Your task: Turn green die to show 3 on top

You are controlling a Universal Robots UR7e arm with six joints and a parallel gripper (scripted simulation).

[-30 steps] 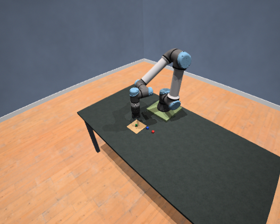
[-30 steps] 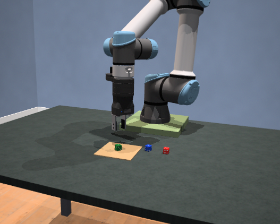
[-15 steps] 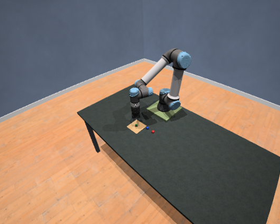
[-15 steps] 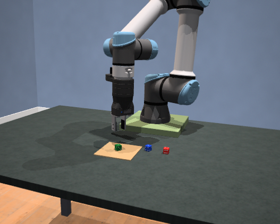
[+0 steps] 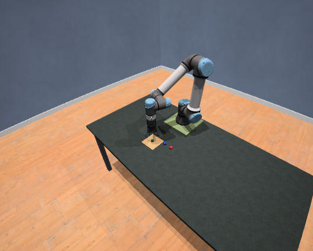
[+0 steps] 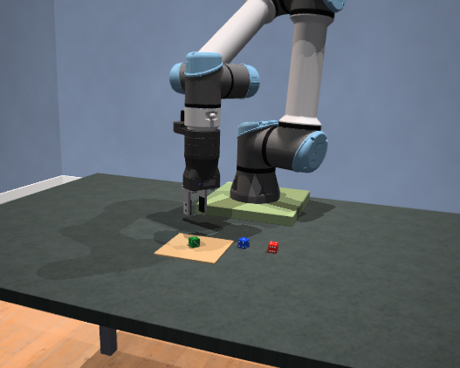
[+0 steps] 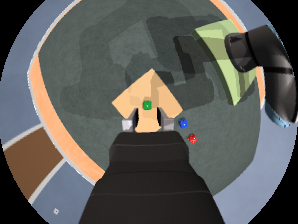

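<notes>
Now: the green die 9 cm below my hand. Round my hand: red die (6 cm behind, 17 cm to the left, 9 cm below); tan mat (10 cm below); blue die (5 cm behind, 10 cm to the left, 9 cm below).
</notes>
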